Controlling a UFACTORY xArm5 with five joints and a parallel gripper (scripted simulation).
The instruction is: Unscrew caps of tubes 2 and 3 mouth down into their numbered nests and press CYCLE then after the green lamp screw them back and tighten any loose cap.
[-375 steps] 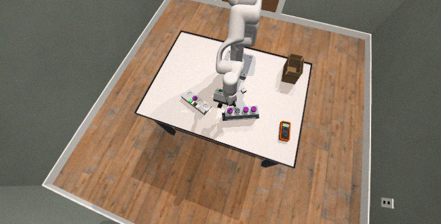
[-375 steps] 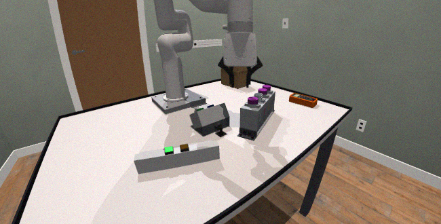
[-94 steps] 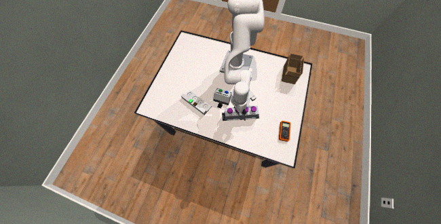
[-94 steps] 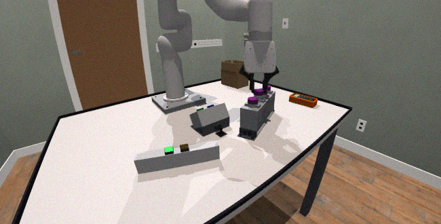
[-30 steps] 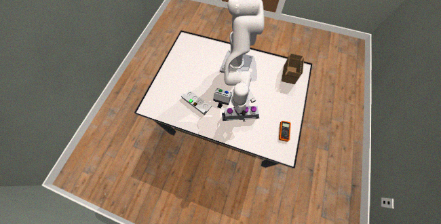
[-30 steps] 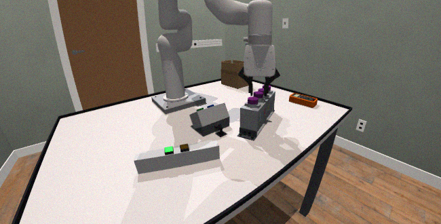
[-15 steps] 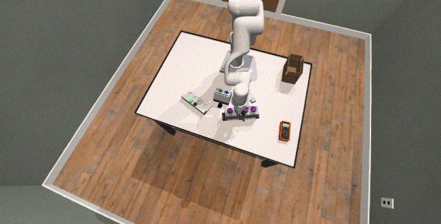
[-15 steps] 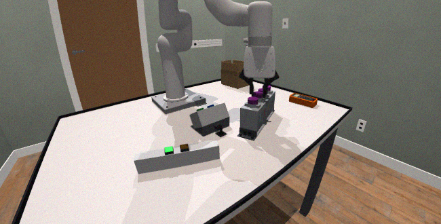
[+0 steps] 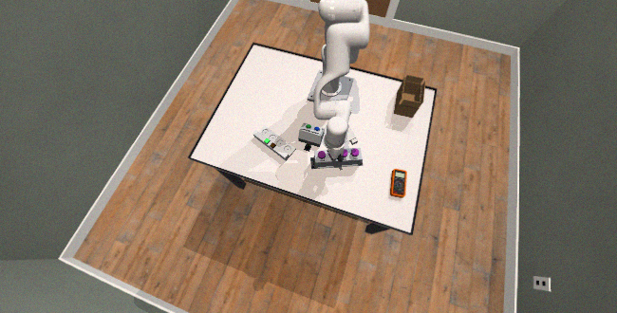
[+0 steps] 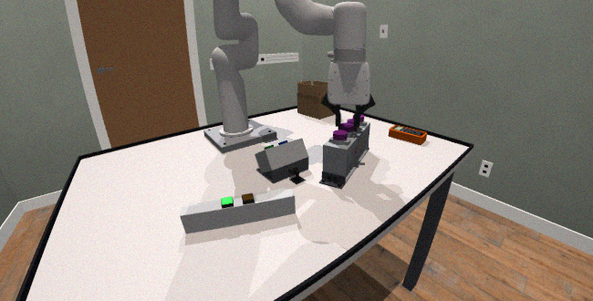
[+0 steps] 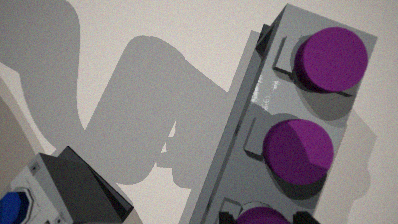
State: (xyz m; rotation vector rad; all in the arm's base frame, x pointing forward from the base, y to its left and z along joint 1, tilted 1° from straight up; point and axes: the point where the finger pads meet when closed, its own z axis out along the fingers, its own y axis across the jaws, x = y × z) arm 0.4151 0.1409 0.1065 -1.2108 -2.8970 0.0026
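My gripper is now 20 mm past the purple cap, 50 mm to the right of it and 20 mm above it. Also, from my hand: key housing: 100 mm behind, 140 mm to the right, 80 mm below; blue key: 120 mm behind, 120 mm to the right, 70 mm below; grey decapping station: 10 mm behind, 20 mm to the left, 130 mm below.
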